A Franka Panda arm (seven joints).
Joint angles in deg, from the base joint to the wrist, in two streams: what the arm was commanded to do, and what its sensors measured. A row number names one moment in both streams.
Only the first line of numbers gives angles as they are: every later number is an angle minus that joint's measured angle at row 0.
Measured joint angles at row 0:
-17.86, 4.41, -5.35, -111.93, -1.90, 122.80, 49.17
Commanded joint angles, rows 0 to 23:
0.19, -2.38, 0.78, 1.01, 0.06, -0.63, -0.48
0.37, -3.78, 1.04, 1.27, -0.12, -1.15, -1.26
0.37, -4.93, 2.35, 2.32, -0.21, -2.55, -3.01
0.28, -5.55, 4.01, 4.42, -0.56, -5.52, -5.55
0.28, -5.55, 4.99, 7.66, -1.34, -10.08, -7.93
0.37, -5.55, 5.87, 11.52, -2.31, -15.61, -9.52
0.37, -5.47, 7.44, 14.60, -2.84, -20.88, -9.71
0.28, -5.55, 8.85, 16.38, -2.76, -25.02, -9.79
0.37, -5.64, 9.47, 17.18, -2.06, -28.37, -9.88
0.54, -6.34, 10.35, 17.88, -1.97, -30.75, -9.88
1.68, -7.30, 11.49, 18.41, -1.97, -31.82, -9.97
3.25, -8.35, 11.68, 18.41, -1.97, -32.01, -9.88
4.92, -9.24, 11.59, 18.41, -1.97, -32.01, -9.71
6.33, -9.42, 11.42, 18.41, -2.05, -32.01, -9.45
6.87, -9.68, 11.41, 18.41, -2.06, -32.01, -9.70
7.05, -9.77, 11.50, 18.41, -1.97, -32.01, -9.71
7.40, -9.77, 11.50, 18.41, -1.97, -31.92, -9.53
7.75, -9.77, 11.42, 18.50, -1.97, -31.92, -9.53
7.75, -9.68, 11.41, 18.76, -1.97, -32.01, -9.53
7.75, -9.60, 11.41, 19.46, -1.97, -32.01, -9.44
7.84, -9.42, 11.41, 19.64, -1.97, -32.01, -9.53
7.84, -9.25, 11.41, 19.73, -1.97, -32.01, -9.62
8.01, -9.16, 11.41, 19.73, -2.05, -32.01, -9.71
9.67, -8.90, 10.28, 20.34, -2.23, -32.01, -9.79
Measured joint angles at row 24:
7.58, -9.80, 11.51, 18.26, -1.43, -30.67, -9.15
